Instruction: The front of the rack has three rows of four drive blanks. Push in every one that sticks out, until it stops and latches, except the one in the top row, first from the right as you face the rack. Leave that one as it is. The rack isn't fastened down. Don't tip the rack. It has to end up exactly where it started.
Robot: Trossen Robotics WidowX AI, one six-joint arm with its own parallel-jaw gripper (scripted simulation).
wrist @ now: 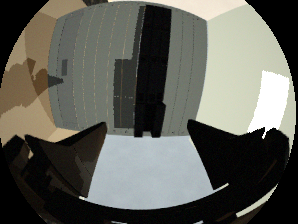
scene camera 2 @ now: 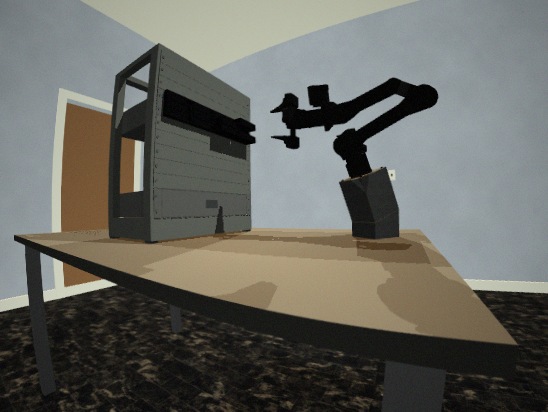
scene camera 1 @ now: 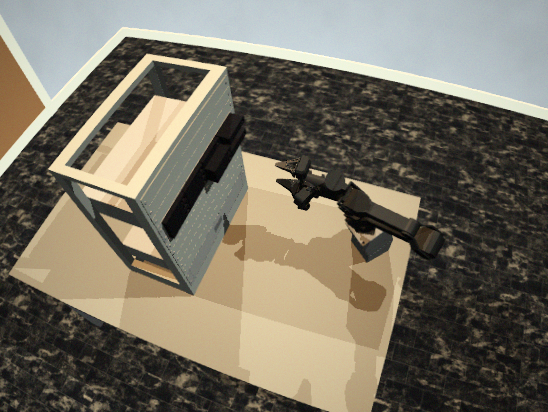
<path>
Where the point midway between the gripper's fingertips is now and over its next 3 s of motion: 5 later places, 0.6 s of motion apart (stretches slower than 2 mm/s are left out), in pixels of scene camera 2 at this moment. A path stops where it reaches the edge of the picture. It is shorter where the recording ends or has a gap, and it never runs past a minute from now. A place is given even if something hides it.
The gripper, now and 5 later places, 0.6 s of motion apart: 270,124; 275,122; 275,122; 273,123; 267,127; 261,130
</path>
